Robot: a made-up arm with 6 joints.
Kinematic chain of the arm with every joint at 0, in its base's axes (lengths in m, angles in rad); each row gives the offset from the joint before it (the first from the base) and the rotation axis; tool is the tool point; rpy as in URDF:
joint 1: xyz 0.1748 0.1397 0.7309 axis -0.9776 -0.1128 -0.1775
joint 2: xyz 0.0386 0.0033 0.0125 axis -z
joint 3: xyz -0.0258 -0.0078 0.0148 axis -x
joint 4: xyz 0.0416 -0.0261 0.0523 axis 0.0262 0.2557 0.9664
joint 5: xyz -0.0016 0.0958 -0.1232 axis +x
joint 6: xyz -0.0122 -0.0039 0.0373 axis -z
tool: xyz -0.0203 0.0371 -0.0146 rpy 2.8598 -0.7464 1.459
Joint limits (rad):
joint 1: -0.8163..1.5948
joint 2: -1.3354..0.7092
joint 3: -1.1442..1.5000
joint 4: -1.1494..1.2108
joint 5: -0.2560..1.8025
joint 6: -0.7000..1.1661
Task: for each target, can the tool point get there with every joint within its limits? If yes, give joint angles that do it. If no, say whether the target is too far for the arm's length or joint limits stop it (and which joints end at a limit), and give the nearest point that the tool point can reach.
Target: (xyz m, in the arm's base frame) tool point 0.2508 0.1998 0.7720
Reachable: yes | joints -0.2279 0.0161 -0.4540 -0.4296 1.1507 0.2400
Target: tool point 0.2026 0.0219 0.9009
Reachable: no: joint limits stop it (at a limit: joint 2, joint 4, joint 5) | nearest point 0.1966 0.0519 0.8579 | short by 0.053 m
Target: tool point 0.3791 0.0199 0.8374
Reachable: no: joint limits stop it (at a limit: joint 3, joint 4, joint 5) | nearest point 0.3339 0.0535 0.8104 | short by 0.062 m
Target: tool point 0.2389 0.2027 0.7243
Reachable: yes | joints -0.0518 -0.3081 0.1650 -0.3135 1.1399 0.6683
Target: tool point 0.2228 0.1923 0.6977
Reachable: yes | joints -0.6024 -0.2300 0.8921 -0.3280 0.9345 -0.0140
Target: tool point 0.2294 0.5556 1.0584
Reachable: no: too far | nearest point 0.2185 0.2739 0.8390 | short by 0.357 m
